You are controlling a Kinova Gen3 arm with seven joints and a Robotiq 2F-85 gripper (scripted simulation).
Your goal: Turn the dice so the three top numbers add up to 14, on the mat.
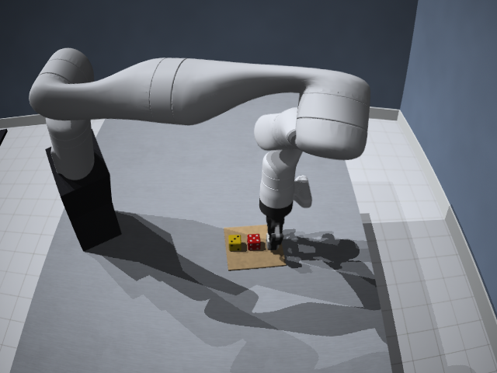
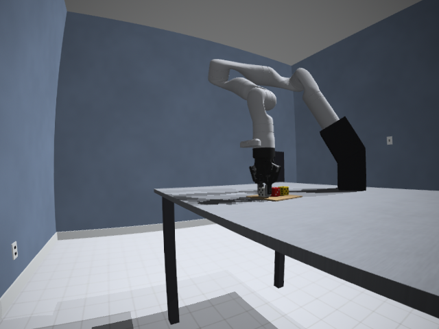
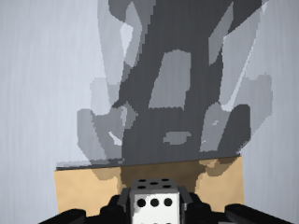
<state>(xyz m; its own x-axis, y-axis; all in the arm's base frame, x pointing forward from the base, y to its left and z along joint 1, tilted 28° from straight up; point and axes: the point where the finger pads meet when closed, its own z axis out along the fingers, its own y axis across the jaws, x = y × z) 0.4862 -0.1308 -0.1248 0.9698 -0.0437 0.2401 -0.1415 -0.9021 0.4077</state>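
Now: hand 10 mm above the white die. Round my hand: tan mat: 50 mm behind, 10 mm to the left, 30 mm below; then red die: 50 mm behind, 10 mm to the left, 10 mm below; then yellow die: 90 mm behind, 10 mm to the left, 10 mm below.
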